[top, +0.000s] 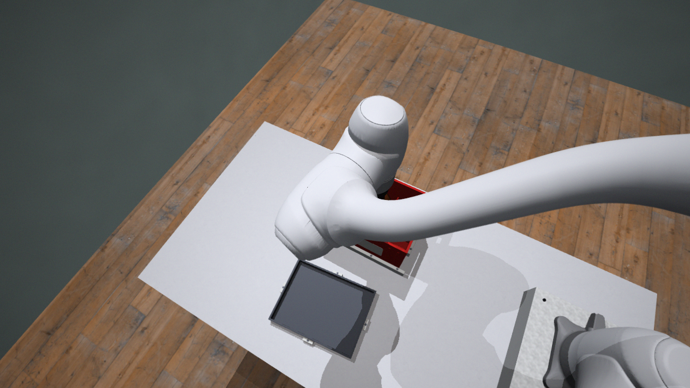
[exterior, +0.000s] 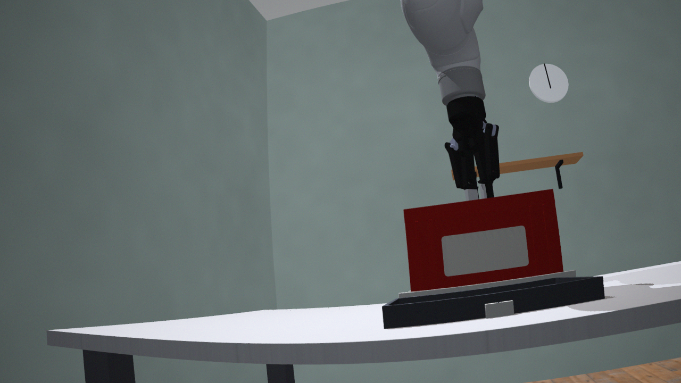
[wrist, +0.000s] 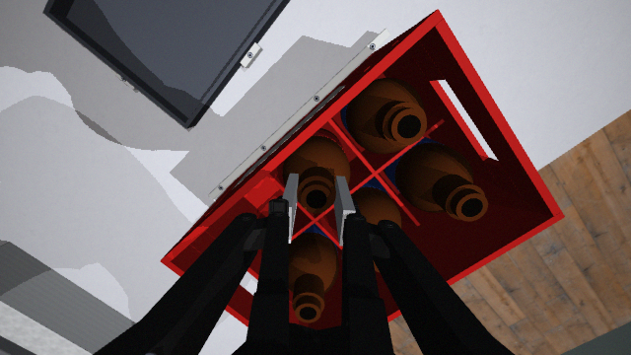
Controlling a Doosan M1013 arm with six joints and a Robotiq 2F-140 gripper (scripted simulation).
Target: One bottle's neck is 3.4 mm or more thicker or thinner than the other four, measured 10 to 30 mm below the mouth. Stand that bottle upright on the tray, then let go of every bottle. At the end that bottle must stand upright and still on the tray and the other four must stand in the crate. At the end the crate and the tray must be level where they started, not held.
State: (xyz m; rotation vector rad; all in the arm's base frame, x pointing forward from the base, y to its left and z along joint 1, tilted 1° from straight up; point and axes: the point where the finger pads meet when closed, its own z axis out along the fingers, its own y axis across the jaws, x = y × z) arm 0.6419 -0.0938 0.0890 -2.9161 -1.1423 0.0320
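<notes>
Right now my hand is 90 mm above the crate and 40 mm to the left of it. The rest, counted from my hand: dark tray: 250 mm to the left, 160 mm below, 20 mm ahead.
</notes>
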